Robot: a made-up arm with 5 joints. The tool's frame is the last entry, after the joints.
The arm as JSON. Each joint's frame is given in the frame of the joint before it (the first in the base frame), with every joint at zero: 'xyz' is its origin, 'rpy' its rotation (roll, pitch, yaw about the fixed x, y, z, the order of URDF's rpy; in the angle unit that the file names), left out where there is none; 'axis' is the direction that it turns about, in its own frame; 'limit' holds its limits. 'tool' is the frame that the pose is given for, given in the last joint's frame.
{
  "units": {
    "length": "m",
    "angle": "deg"
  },
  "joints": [
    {
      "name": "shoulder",
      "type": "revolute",
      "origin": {
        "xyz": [
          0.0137,
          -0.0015,
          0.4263
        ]
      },
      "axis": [
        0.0,
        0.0,
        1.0
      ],
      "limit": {
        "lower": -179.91,
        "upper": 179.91
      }
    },
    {
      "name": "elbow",
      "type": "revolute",
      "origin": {
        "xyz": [
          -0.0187,
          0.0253,
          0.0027
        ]
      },
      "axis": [
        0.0,
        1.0,
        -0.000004
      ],
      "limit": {
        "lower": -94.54,
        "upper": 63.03
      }
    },
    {
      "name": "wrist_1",
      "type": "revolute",
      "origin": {
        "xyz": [
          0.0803,
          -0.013,
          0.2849
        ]
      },
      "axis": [
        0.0,
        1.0,
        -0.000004
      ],
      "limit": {
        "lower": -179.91,
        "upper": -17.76
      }
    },
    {
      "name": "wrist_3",
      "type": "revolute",
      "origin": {
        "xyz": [
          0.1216,
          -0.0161,
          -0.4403
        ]
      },
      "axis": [
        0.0,
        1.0,
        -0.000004
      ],
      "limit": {
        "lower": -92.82,
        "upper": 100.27
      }
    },
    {
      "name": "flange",
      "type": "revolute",
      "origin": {
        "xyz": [
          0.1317,
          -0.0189,
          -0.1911
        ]
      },
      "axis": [
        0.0,
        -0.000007,
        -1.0
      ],
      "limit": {
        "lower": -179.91,
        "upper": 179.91
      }
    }
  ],
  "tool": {
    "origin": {
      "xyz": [
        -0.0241,
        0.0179,
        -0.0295
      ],
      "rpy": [
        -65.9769,
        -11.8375,
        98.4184
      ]
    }
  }
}
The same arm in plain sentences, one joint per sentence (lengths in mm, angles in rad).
The arm has five revolute joints in a row. What follows holds with every joint at zero, and every direction is one of the base frame's.
The first joint is mounted 13.7 mm along +x and 1.5 mm along -y and 426.3 mm along +z from the base frame's origin and rotates about +z, from -3.14 to 3.14 rad.
The second joint is mounted 18.7 mm along -x and 25.3 mm along +y and 2.7 mm along +z from the first joint and rotates about +y, from -1.65 to 1.1001 rad.
The third joint is mounted 80.3 mm along +x and 13 mm along -y and 284.9 mm along +z from the second joint and rotates about +y, from -3.14 to -0.31 rad.
The fourth joint is mounted 121.6 mm along +x and 16.1 mm along -y and 440.3 mm along -z from the third joint and rotates about +y, from -1.62 to 1.75 rad.
The fifth joint is mounted 131.7 mm along +x and 18.9 mm along -y and 191.1 mm along -z from the fourth joint and rotates about -z, from -3.14 to 3.14 rad.
The tool frame, which is the frame that the pose is given for, is mounted 24.1 mm along -x and 17.9 mm along +y and 29.5 mm along -z from the fifth joint; its axes are the base frame's turned by roll -1.1515, pitch -0.2066 and yaw 1.7177 rad (as in URDF: about the fixed x, then y, then z).

